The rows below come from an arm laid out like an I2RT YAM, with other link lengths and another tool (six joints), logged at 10 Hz.
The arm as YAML. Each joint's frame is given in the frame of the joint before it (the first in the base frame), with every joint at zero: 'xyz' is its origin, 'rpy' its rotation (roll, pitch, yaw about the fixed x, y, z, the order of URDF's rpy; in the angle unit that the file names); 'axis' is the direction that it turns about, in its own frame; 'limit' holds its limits. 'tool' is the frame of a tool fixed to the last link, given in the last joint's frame.
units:
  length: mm
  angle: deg
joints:
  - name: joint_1
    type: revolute
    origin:
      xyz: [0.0, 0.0, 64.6]
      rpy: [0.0, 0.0, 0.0]
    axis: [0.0, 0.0, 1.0]
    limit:
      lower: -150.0
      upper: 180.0
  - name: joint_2
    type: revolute
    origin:
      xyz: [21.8, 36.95, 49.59]
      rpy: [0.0, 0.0, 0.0]
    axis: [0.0, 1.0, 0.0]
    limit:
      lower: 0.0
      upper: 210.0
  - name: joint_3
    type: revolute
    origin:
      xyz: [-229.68, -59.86, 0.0]
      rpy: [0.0, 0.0, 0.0]
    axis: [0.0, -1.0, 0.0]
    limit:
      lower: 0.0
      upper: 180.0
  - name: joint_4
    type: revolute
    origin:
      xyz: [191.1, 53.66, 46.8]
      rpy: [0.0, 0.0, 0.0]
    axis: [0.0, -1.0, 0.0]
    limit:
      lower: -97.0
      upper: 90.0
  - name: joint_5
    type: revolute
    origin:
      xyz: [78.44, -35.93, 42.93]
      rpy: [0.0, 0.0, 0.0]
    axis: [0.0, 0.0, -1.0]
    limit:
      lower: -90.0
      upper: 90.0
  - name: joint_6
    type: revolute
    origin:
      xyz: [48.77, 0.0, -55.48]
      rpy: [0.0, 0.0, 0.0]
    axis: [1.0, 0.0, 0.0]
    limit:
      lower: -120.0
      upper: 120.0
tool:
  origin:
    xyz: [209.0, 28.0, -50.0]
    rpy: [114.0, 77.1, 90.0]
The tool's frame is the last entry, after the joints.
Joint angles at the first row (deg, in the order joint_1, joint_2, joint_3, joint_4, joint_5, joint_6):
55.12 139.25 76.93 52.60 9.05 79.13
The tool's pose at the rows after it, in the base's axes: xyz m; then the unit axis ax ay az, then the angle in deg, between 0 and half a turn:
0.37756 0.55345 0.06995 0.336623 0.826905 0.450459 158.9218
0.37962 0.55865 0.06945 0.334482 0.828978 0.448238 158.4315
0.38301 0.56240 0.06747 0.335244 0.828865 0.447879 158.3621
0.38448 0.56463 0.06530 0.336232 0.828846 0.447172 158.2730
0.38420 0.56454 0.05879 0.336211 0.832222 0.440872 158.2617
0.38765 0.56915 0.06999 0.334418 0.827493 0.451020 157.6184
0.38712 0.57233 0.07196 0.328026 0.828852 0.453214 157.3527
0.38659 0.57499 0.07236 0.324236 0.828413 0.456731 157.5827
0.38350 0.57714 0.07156 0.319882 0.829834 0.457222 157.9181
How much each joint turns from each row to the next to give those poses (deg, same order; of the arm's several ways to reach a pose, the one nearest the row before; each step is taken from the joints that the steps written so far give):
0.07 0.70 2.18 -0.62 0.50 -0.79
0.21 0.83 2.21 -1.49 0.30 -0.59
-0.02 1.22 2.02 -0.83 0.09 -0.01
0.10 0.80 1.11 -0.36 0.25 0.00
0.05 0.42 0.19 -0.53 0.09 -0.17
0.04 0.28 1.89 -0.17 0.18 -0.38
-0.02 0.33 0.92 -0.22 -0.50 -0.62
-0.06 0.62 0.73 0.24 -0.57 0.00
0.13 0.12 0.09 -0.01 -0.50 -0.02

